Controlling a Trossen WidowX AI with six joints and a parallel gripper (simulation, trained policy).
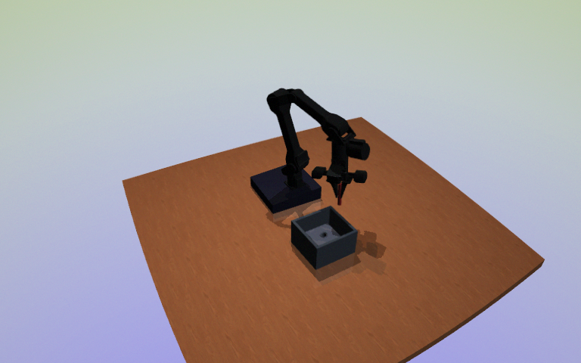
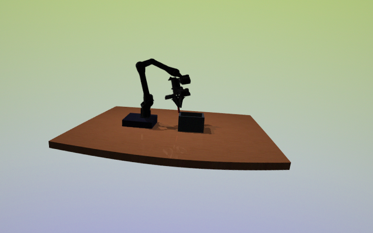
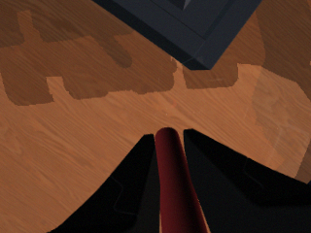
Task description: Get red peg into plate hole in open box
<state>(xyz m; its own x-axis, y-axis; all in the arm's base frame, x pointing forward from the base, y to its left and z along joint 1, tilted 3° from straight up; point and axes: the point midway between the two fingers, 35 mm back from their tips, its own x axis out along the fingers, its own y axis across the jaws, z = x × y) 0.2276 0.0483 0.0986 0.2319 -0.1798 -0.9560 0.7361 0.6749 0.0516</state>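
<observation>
Right now my gripper tip is 120 mm to the left of the dark grey box, 90 mm above it and 80 mm short of it. Round my gripper tip: red peg 10 mm to the left, 10 mm behind.
</observation>
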